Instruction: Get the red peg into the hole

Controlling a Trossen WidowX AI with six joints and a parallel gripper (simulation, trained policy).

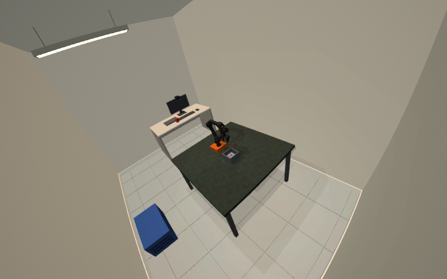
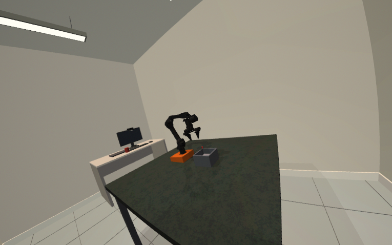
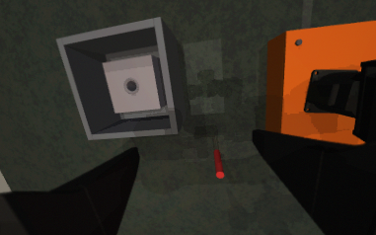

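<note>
Now: the red peg 160 mm below my gripper tip, 120 mm to the left of it and 40 mm behind it. From my gripper tip the other things lie so: grey box (170 mm below, 120 mm ahead, 30 mm to the right).
</note>
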